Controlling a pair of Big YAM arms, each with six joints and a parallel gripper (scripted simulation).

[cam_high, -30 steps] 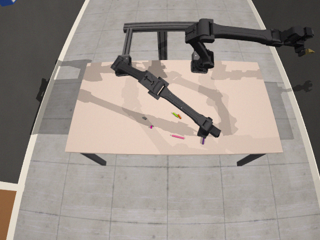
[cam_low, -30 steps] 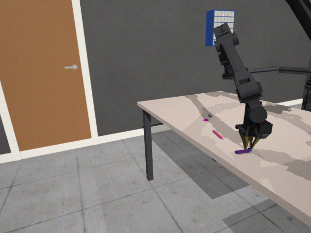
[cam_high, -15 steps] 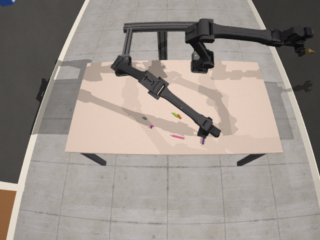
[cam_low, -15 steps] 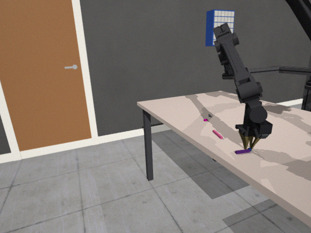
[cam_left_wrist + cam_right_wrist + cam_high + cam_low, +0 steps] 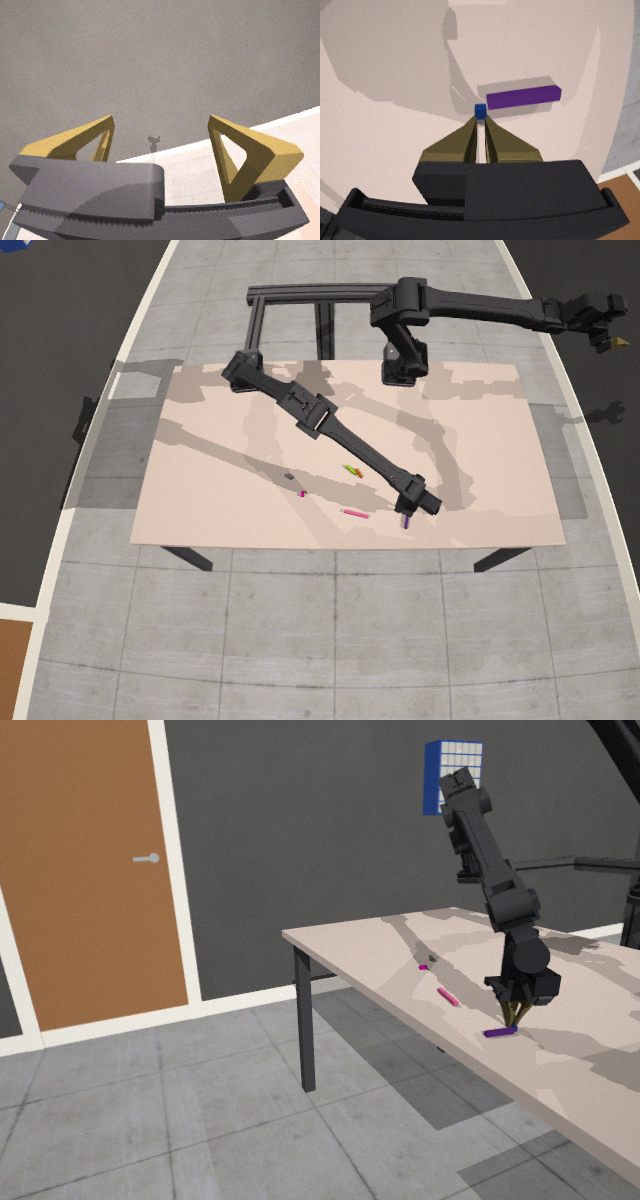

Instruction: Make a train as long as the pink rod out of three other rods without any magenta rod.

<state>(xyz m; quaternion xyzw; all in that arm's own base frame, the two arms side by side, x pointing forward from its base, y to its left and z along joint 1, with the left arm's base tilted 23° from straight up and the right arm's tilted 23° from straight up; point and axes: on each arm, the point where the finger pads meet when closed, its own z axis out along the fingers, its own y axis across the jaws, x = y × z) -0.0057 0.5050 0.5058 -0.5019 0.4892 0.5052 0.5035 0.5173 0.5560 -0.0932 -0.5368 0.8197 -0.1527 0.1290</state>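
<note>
My right hand is 10 mm short of the blue rod and 10 mm to the right of it. The rest, counted from my right hand: purple rod (40 mm ahead, 10 mm to the left); then pink rod (10 mm ahead, 170 mm to the right); then orange rod (160 mm behind, 150 mm to the right).
</note>
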